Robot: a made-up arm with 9 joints.
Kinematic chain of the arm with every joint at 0, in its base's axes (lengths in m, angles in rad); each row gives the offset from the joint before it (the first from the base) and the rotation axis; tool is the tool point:
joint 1: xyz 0 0 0.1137 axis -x
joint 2: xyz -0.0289 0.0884 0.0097 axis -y
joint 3: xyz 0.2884 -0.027 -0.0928 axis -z
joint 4: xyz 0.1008 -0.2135 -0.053 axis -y
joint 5: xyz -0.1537 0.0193 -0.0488 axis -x
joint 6: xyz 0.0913 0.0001 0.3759 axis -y
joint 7: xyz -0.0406 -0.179 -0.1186 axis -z
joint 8: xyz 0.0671 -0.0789 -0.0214 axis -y
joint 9: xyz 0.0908 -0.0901 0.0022 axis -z
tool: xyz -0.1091 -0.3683 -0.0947
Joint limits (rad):
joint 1: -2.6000..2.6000
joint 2: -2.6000..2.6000
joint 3: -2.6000..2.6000
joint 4: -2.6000..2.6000
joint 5: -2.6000..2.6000
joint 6: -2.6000..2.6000
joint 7: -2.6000..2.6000
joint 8: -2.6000..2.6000
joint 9: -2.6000..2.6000
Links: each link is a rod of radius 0.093 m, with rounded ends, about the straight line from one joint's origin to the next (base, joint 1, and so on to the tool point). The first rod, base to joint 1, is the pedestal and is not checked.
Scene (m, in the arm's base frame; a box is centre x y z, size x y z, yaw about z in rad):
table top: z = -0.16
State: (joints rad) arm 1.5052 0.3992 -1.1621 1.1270 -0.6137 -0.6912 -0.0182 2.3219 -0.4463
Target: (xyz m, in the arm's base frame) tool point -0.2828 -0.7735 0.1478
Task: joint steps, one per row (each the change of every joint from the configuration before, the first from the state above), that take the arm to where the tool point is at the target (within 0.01 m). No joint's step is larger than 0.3 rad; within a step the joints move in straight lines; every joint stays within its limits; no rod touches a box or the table.
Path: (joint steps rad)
1: -0.2006 -0.0890 0.2563 0.1037 0.1956 0.0008 0.1636 0.0677 -0.0791
2: -0.2005 -0.0890 0.2564 0.1037 0.1956 0.0009 0.1635 0.0676 -0.0790
3: -0.2006 -0.0890 0.2563 0.1037 0.1957 0.0008 0.1636 0.0677 -0.0791
4: -0.2006 -0.0889 0.2563 0.1036 0.1956 0.0008 0.1635 0.0676 -0.0791

